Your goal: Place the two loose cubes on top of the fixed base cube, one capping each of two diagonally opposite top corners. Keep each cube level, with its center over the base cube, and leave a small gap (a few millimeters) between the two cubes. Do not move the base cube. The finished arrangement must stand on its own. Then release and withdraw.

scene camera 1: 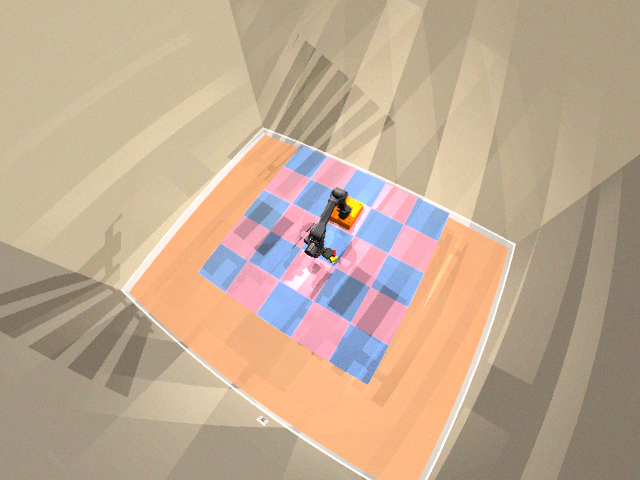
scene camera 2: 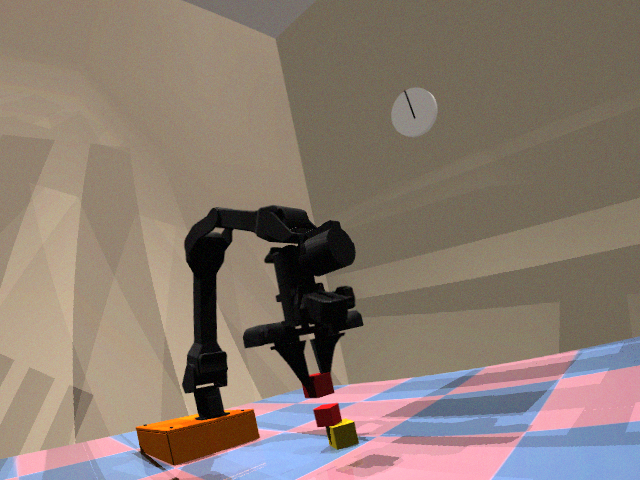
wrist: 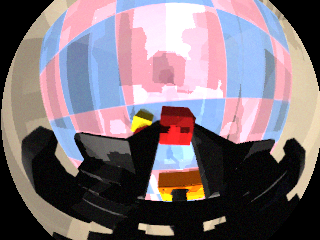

Labels:
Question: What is the gripper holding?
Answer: A red cube.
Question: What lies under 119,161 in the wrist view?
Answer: The gripper.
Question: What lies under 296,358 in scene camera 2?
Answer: The gripper.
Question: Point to a red cube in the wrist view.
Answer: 176,123

